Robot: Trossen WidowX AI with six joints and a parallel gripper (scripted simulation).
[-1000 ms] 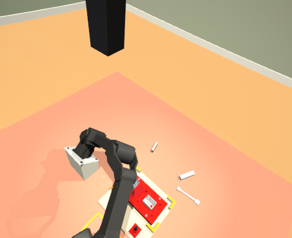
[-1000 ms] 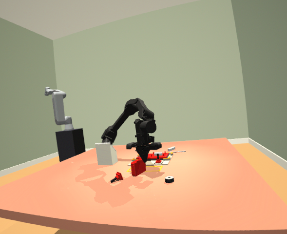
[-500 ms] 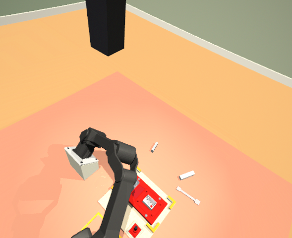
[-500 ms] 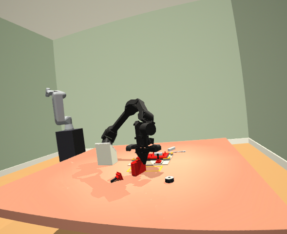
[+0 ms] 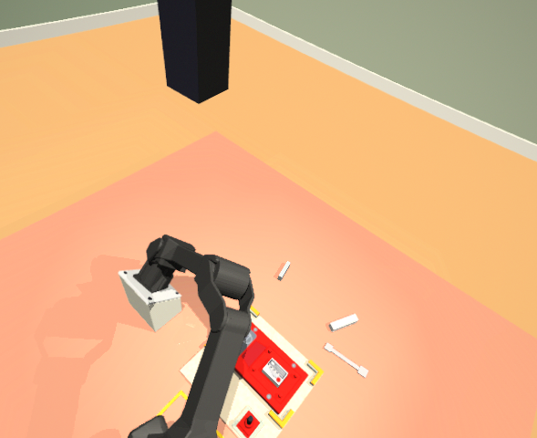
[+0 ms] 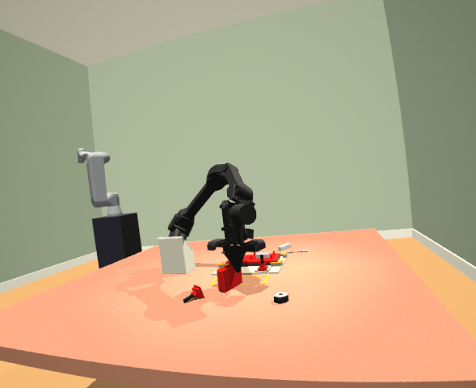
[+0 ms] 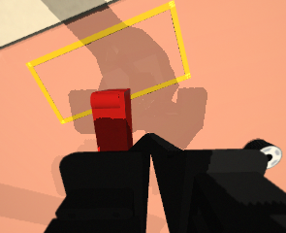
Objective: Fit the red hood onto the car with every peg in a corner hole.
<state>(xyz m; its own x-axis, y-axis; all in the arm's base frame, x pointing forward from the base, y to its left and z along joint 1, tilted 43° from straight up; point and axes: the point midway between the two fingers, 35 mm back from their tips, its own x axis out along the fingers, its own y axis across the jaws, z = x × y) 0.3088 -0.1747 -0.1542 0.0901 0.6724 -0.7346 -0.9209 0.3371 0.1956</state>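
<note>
Right now the red hood is 3 cm behind my gripper tip, 1 cm to the left of it and 2 cm below it. Round my gripper tip: cream jig (27 cm to the left, 4 cm below); then black wheel (14 cm ahead, 11 cm to the right, 4 cm below); then grey engine block (4 cm ahead, 28 cm to the left, 3 cm below).
</note>
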